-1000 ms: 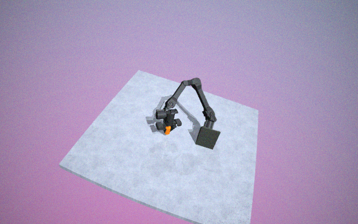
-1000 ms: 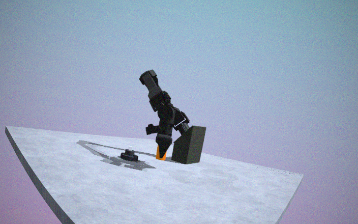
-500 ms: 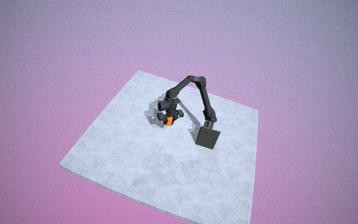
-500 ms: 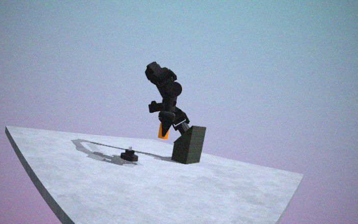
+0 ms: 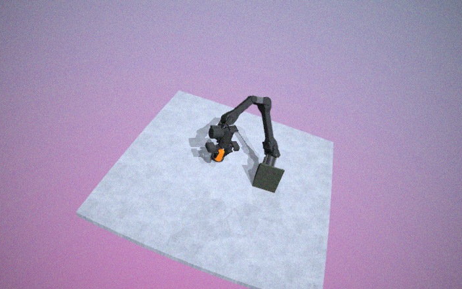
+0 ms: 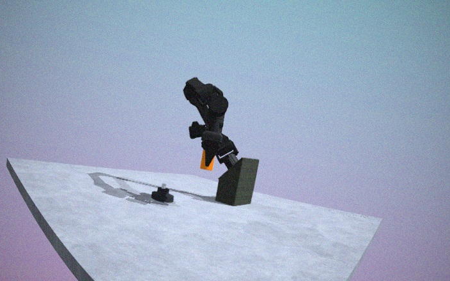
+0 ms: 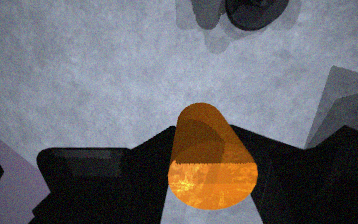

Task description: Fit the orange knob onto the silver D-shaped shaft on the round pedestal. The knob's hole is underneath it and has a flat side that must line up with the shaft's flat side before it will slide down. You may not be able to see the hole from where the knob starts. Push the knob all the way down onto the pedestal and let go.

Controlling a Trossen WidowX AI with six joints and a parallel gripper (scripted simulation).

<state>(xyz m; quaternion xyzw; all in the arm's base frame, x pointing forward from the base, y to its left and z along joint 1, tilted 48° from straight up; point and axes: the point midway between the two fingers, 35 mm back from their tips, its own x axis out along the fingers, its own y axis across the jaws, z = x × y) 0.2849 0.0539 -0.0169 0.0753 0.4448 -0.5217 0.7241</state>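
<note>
Now: the orange knob 3 cm above my gripper tip. From my gripper tip the other things lie so: round pedestal 2 cm ahead, 16 cm to the right, 13 cm below.
</note>
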